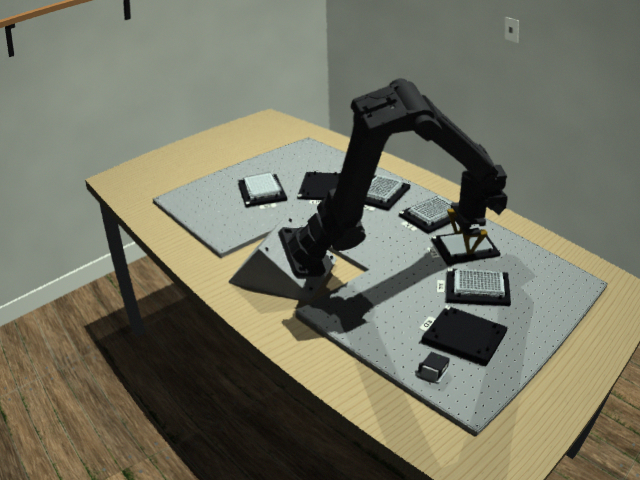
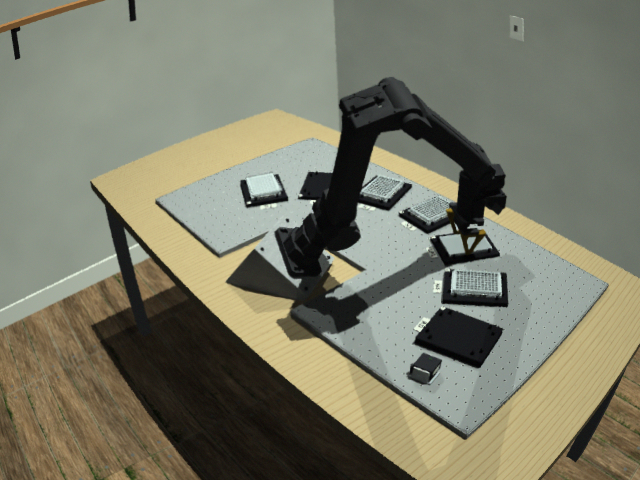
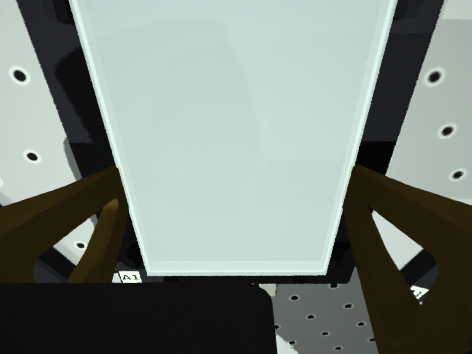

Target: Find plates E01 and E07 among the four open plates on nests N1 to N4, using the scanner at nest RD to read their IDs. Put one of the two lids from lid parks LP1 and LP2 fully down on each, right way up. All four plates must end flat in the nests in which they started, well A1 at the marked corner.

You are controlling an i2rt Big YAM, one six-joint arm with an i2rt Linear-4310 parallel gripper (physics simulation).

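Where they show: gripper, fingertip midpoint: [image 1: 463, 245] [image 2: 462, 245] [image 3: 235, 176]; arm's base, origin of the base link: [image 1: 299, 253] [image 2: 296, 253].
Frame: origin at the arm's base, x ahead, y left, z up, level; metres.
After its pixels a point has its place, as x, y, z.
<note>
My gripper [image 1: 463, 241] {0.384, -0.177, -0.044} [image 2: 462, 241] {0.384, -0.177, -0.044} [image 3: 235, 176] {0.384, -0.177, -0.044} points down, shut on the pale, clear lid [image 1: 454, 245] {0.355, -0.168, -0.036} [image 2: 453, 245] {0.355, -0.169, -0.036} [image 3: 225, 100] {0.418, -0.190, -0.036}, a fingertip against each long side. The lid is level, at the black lid park LP1 [image 1: 488, 250] {0.418, -0.241, -0.041} [image 2: 487, 250] {0.418, -0.240, -0.041} [image 3: 400, 75]; any gap beneath it cannot be told. Open plates with visible wells sit in nests: one nearer the scanner nest [image 1: 478, 283] {0.275, -0.325, -0.030} [image 2: 475, 282] {0.281, -0.319, -0.032}, one behind LP1 [image 1: 430, 208] {0.431, -0.003, -0.030} [image 2: 429, 208] {0.429, 0.000, -0.031}, one further back [image 1: 383, 188] {0.402, 0.164, -0.029} [image 2: 383, 188] {0.399, 0.164, -0.029}. The far-left plate [image 1: 262, 184] {0.141, 0.399, -0.026} [image 2: 264, 184] {0.143, 0.399, -0.026} looks whiter, apparently lidded.
The empty black scanner nest RD [image 1: 463, 335] {0.118, -0.422, -0.036} [image 2: 458, 336] {0.120, -0.423, -0.036} lies at the front right, with a small dark scanner block [image 1: 434, 365] {-0.005, -0.454, -0.020} [image 2: 426, 366] {-0.003, -0.455, -0.020} beside it. A black nest without a plate [image 1: 317, 186] {0.277, 0.314, -0.044} [image 2: 315, 186] {0.270, 0.321, -0.045} is partly hidden by the arm. All stand on a grey perforated board [image 1: 206, 217] {-0.062, 0.382, -0.054} [image 2: 206, 217] {-0.063, 0.384, -0.054}.
</note>
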